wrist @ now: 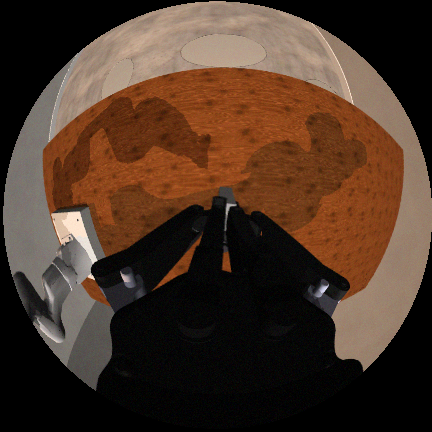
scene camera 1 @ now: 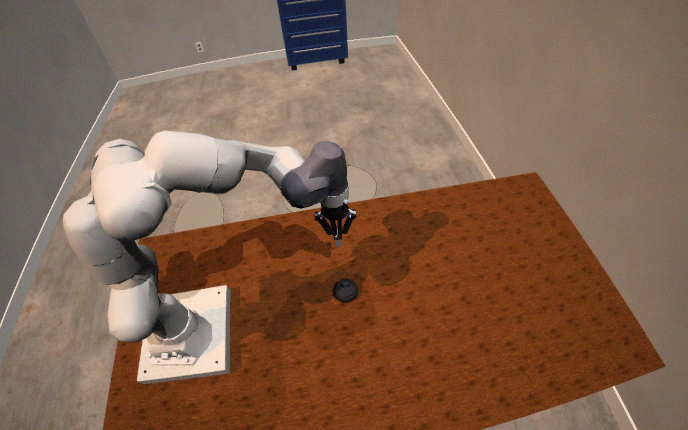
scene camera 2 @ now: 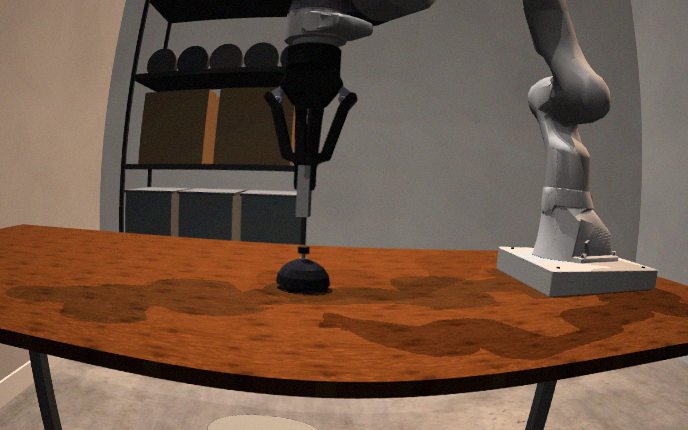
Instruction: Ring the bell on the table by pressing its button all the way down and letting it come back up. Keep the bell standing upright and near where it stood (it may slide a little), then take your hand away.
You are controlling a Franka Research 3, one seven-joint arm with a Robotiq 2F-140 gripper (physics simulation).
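A black domed bell [scene camera 1: 345,290] [scene camera 2: 302,276] stands upright on the brown wooden table [scene camera 1: 482,304] [scene camera 2: 228,349] [wrist: 240,110]. Its button [scene camera 2: 303,249] is up on a thin stem above the dome. My gripper [scene camera 1: 338,243] [scene camera 2: 302,215] [wrist: 223,196] is shut with its fingertips together and pointing down. It is apart from the bell. In the second scene view the fingertips appear straight above the button, with a gap. In the first scene view they appear further up the picture than the bell. The bell does not show in the wrist view, where the gripper body covers much of the picture.
The arm's white base plate [scene camera 1: 218,324] [scene camera 2: 598,281] [wrist: 87,227] stands on the table, to the left of the bell in the first scene view. A blue drawer cabinet [scene camera 1: 317,35] stands on the floor. A shelf rack [scene camera 2: 202,166] with boxes is behind the table.
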